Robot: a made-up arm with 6 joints.
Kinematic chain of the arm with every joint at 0, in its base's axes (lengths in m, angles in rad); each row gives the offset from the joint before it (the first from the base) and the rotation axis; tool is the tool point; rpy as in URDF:
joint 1: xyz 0 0 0.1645 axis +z
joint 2: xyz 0 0 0 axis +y
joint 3: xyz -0.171 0 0.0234 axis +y
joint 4: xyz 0.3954 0 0.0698 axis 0.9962 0 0.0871
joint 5: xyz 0 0 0 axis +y
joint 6: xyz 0.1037 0 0.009 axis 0.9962 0 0.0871
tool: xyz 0 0 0 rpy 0 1.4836 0
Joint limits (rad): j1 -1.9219..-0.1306 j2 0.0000..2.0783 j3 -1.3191..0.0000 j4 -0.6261..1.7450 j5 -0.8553..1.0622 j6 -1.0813..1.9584
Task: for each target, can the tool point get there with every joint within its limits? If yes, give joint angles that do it. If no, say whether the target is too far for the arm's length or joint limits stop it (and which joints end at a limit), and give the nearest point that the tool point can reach.
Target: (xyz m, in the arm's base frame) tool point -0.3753 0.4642 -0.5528
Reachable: no: too far | nearest point -0.0676 0.0836 -0.1437 | short by 0.638 m
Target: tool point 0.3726 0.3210 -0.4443
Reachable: no: too far | nearest point 0.2478 0.0405 -0.1536 | short by 0.423 m
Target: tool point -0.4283 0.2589 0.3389
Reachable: no: joint limits stop it (at a limit: joint 2, joint 3, joint 5) | nearest point -0.1766 0.1068 0.6685 | short by 0.442 m
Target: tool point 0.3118 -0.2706 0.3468
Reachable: yes | joints -0.6807 0.8808 -0.7723 0.9010 -0.1736 -0.6515
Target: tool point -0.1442 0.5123 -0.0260
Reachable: no: joint limits stop it (at a limit: joint 2, joint 3, joint 5) | nearest point -0.0356 0.1264 -0.0860 | short by 0.405 m
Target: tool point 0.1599 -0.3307 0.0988
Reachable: yes | joints -1.1176 0.8766 -0.2828 0.4921 -0.0227 0.9432
